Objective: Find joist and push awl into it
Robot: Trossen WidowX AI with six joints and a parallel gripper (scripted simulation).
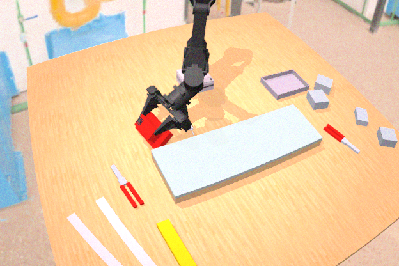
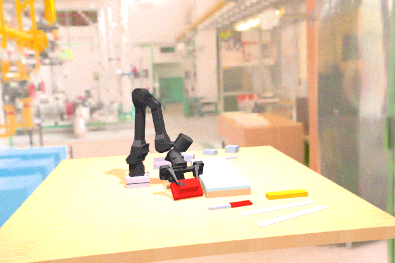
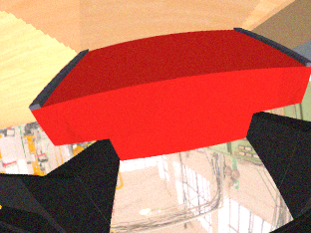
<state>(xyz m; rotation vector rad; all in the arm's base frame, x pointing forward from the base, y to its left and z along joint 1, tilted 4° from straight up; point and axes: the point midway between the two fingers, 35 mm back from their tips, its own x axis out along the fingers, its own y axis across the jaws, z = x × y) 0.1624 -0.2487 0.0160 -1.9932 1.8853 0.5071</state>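
Now: the red stud finder 2 cm behind my gripper tip and 1 cm below it. Also, from my gripper tip: awl 14 cm to the left, 6 cm below, 2 cm ahead; yellow strip 36 cm ahead, 13 cm to the right, 6 cm below; lilac tray 58 cm to the left, 5 cm below, 3 cm ahead.
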